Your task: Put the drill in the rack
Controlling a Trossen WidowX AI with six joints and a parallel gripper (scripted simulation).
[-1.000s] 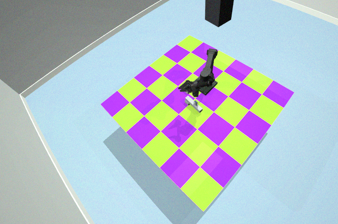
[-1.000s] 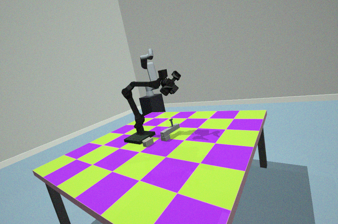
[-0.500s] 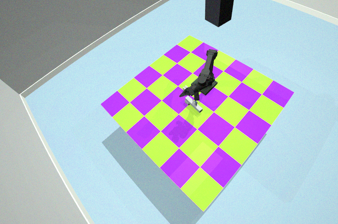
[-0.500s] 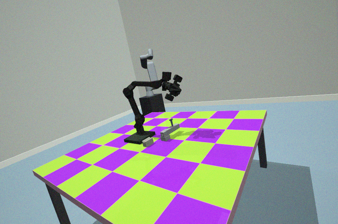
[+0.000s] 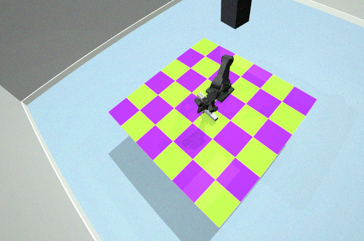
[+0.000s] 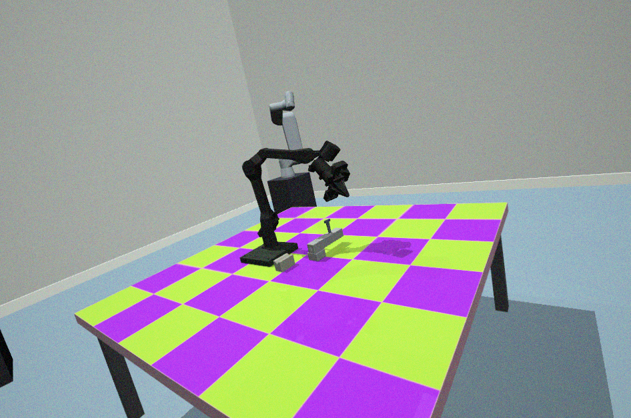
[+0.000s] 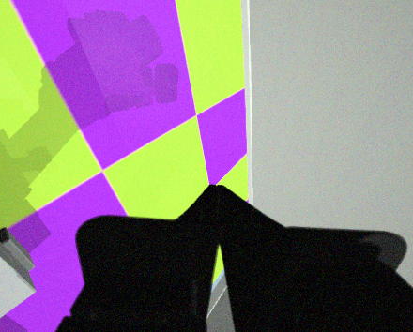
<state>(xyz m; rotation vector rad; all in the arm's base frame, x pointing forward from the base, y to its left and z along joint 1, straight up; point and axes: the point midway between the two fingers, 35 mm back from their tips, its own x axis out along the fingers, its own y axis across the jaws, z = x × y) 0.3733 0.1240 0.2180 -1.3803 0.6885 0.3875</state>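
The dark key lies 130 mm behind my gripper tip, 10 mm to the right of it and 130 mm below it. From my gripper tip the other things lie so: drill 130 mm behind, 60 mm to the right, 170 mm below; then grey grooved rack 200 mm behind, 210 mm to the right, 200 mm below; then grey holder block 130 mm behind, 40 mm to the right, 180 mm below.
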